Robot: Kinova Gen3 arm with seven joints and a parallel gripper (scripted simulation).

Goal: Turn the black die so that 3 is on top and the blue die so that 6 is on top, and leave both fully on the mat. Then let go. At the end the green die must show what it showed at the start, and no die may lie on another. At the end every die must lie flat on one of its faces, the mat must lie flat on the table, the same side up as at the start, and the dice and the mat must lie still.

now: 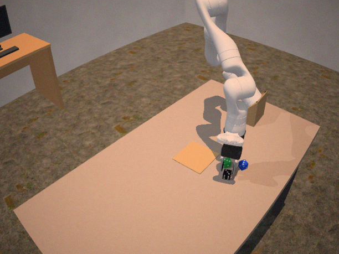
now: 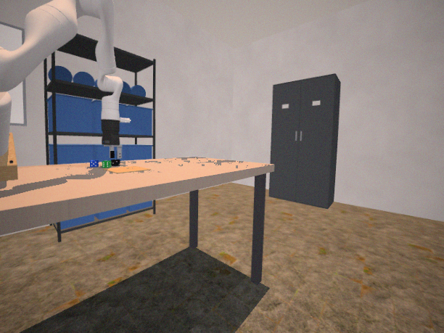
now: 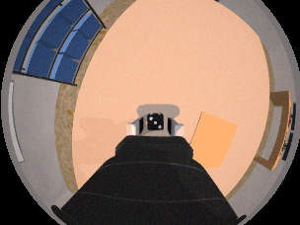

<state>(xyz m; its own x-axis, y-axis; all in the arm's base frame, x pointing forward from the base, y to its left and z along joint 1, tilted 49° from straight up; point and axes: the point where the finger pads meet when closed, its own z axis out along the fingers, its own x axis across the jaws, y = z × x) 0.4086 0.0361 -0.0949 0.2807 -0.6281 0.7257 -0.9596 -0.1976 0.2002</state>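
Right now the black die is 40 mm below my hand. Also, from my hand: blue die (80 mm behind, 40 mm below, 30 mm to the left); then green die (50 mm behind, 40 mm below, 30 mm to the right); then orange mat (160 mm to the right, 50 mm below, 20 mm behind).
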